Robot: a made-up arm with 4 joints.
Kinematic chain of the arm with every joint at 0, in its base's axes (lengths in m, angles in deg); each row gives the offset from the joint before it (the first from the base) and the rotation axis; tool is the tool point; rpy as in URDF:
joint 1: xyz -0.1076 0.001 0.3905 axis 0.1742 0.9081 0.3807
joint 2: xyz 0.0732 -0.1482 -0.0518 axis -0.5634 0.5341 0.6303
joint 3: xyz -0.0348 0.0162 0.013 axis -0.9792 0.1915 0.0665
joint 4: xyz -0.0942 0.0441 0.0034 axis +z
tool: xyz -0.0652 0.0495 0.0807 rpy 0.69 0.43 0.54
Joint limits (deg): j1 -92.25..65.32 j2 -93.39..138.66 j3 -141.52..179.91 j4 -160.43..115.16
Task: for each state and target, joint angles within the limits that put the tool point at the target. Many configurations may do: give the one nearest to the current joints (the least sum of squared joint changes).
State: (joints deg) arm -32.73 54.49 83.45 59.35
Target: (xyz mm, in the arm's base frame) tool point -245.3 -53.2 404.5
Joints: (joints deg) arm -39.48 53.49 71.83 81.68
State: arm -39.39 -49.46 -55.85 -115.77
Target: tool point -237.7 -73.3 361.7
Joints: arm -62.13 -37.85 -55.73 -83.94
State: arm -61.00 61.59 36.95 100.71
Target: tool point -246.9 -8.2 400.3
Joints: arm -86.21 91.14 43.48 101.89
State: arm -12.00 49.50 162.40 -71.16
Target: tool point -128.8 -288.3 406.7
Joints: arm -9.04 60.29 172.63 -76.68
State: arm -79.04 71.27 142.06 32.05
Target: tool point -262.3 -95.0 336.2
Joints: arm -45.48 65.72 128.54 76.80
